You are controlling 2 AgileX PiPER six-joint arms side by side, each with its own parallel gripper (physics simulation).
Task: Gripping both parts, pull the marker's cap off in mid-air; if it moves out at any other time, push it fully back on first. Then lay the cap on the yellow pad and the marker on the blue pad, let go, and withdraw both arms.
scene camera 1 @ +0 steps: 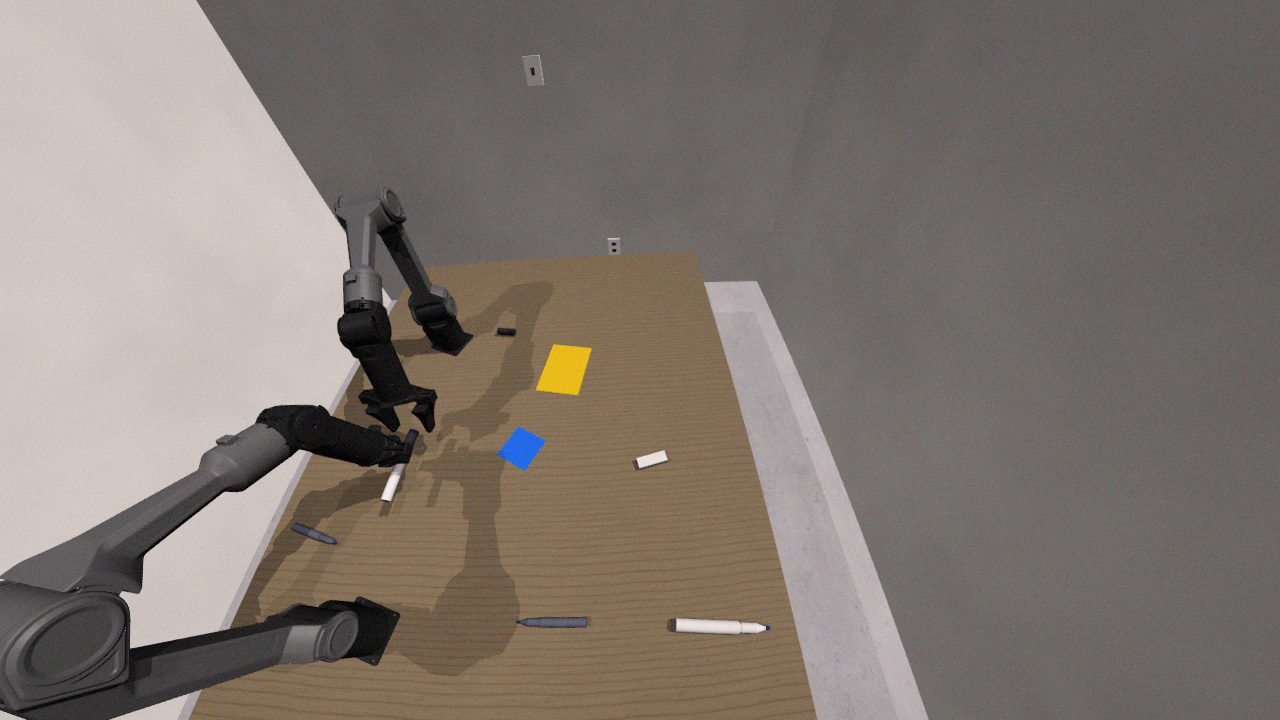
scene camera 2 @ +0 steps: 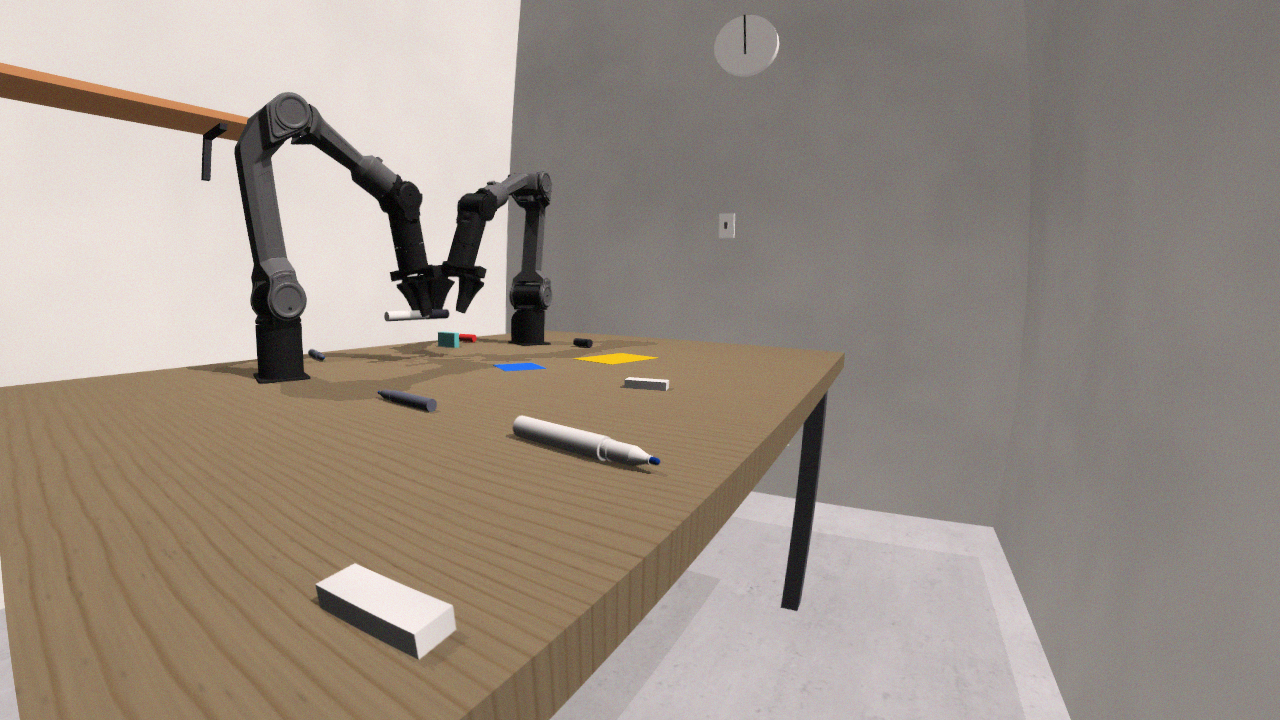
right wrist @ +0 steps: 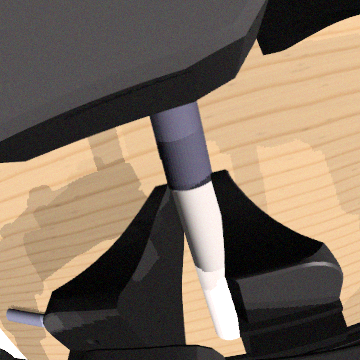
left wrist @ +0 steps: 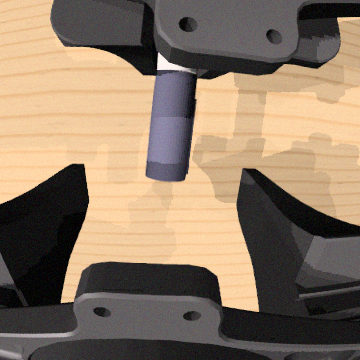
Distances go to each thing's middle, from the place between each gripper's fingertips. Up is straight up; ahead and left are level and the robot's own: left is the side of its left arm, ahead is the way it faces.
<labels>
Now: the blue pad (scene camera 1: 520,449) 20 cm ahead of my right hand, 5 cm to the left of it and 9 cm below it. Also, from my right hand: yellow pad (scene camera 1: 564,370) 29 cm ahead, 26 cm to the left, 9 cm below.
Now: left hand 19 cm short of the blue pad, 9 cm above it and 1 cm to the left of it. Also, from my left hand: yellow pad (28 cm ahead, 20 cm to the left, 9 cm below).
</labels>
